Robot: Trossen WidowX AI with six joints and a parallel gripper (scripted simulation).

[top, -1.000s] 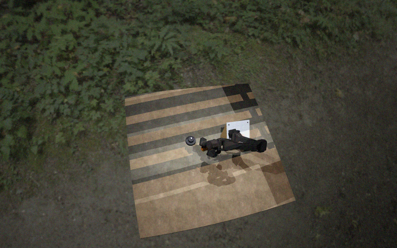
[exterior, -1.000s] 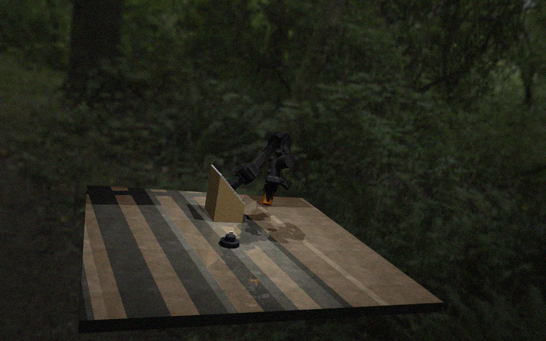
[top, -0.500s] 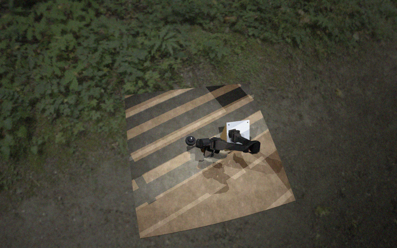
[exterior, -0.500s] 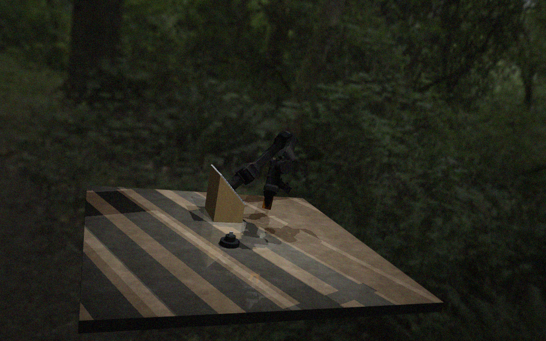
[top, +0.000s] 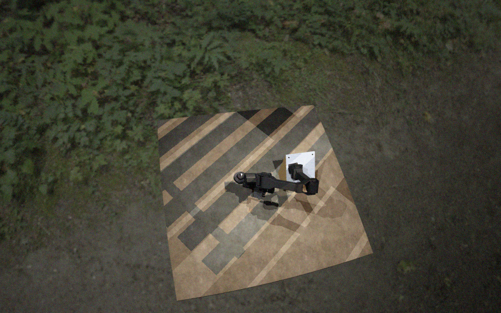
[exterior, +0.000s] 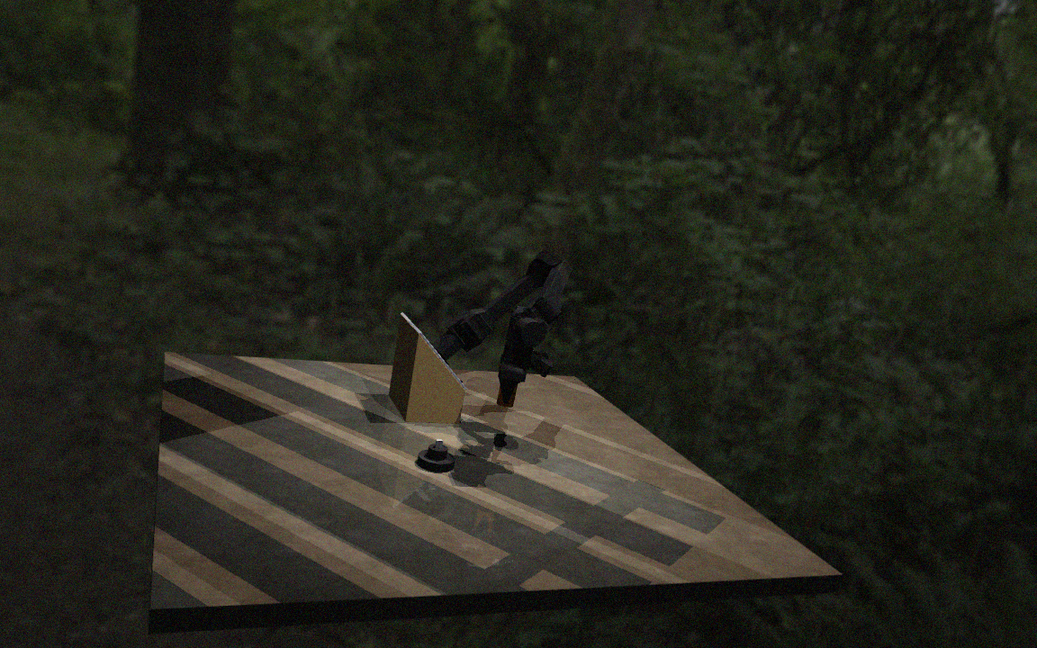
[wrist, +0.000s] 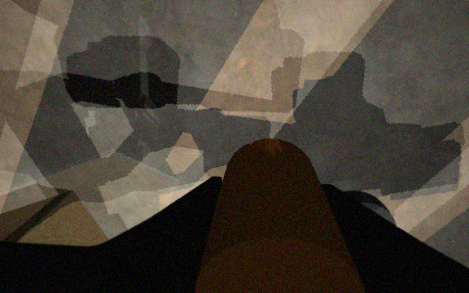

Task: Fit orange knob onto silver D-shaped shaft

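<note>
Now: the round dark pedestal 17 cm to the right of my gripper tip, 11 cm below it and 4 cm ahead of it. Also, from my gripper tip: orange knob: 3 cm above.
</note>
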